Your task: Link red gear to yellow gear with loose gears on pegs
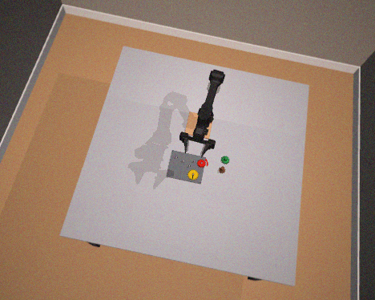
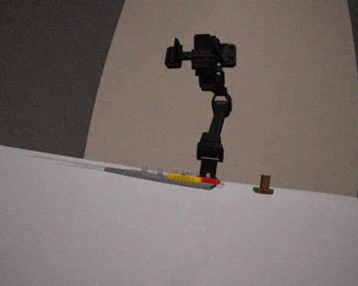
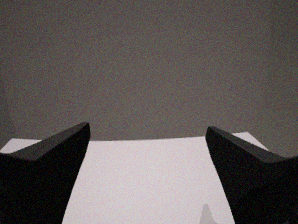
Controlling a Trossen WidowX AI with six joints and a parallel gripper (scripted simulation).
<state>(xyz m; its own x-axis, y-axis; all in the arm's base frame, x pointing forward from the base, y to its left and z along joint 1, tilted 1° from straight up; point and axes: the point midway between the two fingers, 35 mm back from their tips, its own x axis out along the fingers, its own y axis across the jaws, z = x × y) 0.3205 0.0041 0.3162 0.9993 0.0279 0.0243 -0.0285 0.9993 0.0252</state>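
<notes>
Right now the brown gear is 310 mm below my gripper tip, 190 mm to the left of it and 90 mm behind it. Also, from my gripper tip: yellow gear (310 mm below, 30 mm to the left); then red gear (310 mm below, 90 mm behind, 50 mm to the left); then grey board (320 mm below, 40 mm behind, 30 mm to the right).
</notes>
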